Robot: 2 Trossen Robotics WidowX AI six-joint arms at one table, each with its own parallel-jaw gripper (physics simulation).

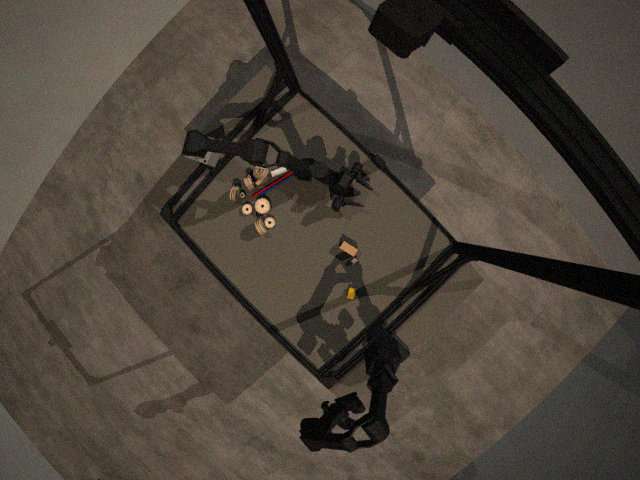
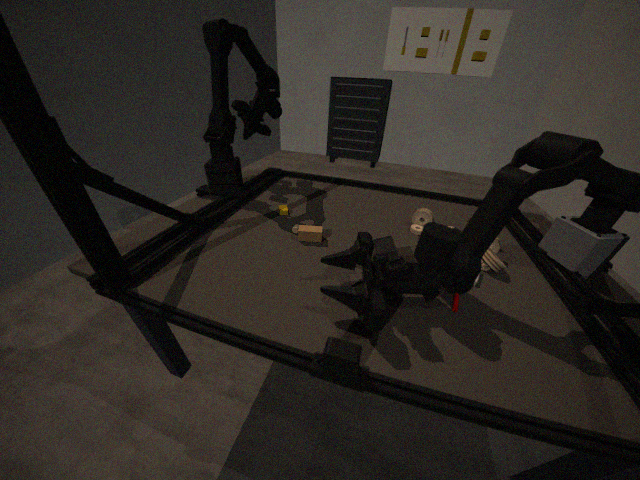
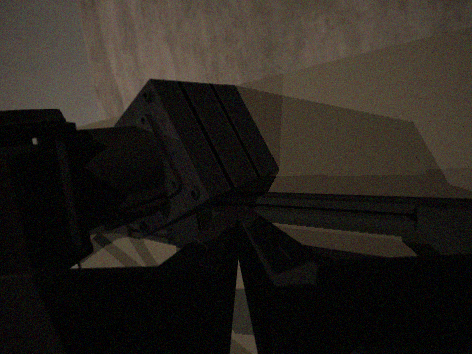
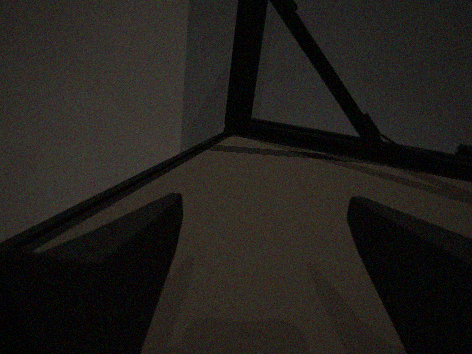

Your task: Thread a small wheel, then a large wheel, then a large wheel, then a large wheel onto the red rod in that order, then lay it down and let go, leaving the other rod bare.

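Several wooden wheels lie around the rods, among them a large wheel and a small wheel. Some wheels show behind the arm. My right gripper is open and empty, low over bare table, away from the rods. My left gripper is shut and empty, folded up outside the table frame.
A white block lies by the rods. A wooden block and a yellow cube lie toward the left arm's side. Black frame rails edge the table. A dark cabinet stands at the wall.
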